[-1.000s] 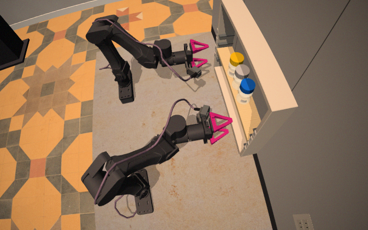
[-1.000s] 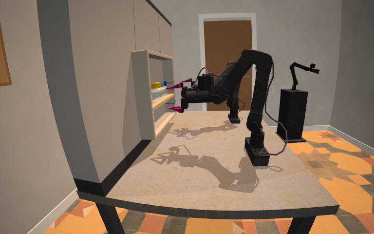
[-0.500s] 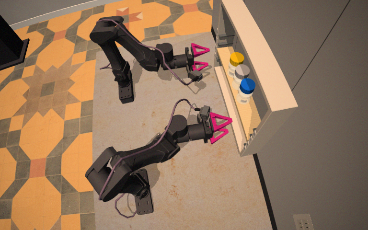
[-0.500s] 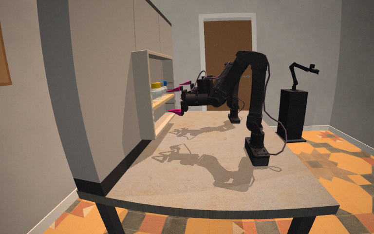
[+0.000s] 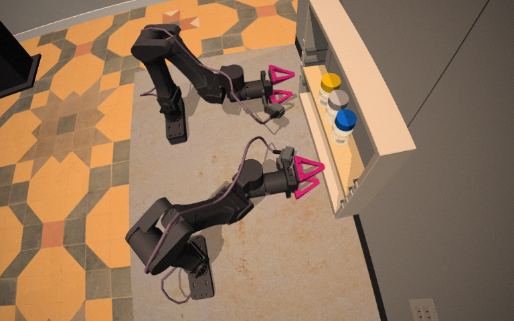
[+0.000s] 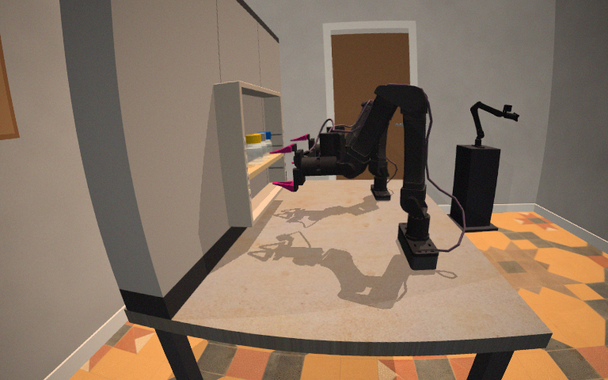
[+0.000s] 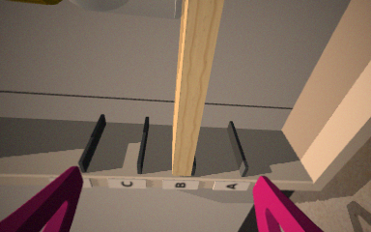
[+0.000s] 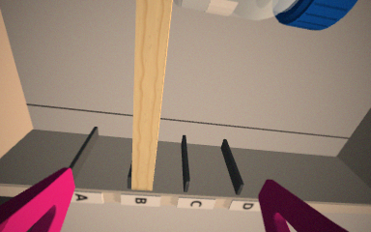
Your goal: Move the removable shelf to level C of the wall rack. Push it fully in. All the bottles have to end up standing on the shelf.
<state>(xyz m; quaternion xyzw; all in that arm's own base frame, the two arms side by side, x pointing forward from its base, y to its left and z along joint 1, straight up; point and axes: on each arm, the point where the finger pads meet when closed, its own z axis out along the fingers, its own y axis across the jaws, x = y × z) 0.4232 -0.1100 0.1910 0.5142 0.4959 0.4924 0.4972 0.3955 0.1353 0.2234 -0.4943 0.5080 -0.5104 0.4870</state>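
My right gripper is now 10 cm short of the blue-capped bottle, 10 cm to the right of it and 4 cm below it. Also, from my right hand: grey-capped bottle: 10 cm ahead, 16 cm to the left, 4 cm above; wooden shelf: 11 cm ahead, 15 cm to the left, 2 cm below; wall rack: 11 cm ahead, 15 cm to the left, 4 cm above.
Right now my left hand is 90 mm to the left of the yellow-capped bottle, 90 mm short of it and 40 mm below it. The rest, counted from my left hand: grey-capped bottle: 160 mm to the right, 80 mm ahead, 40 mm above; wooden shelf: 170 mm to the right, 90 mm ahead, 10 mm below; wall rack: 170 mm to the right, 90 mm ahead, 50 mm above.
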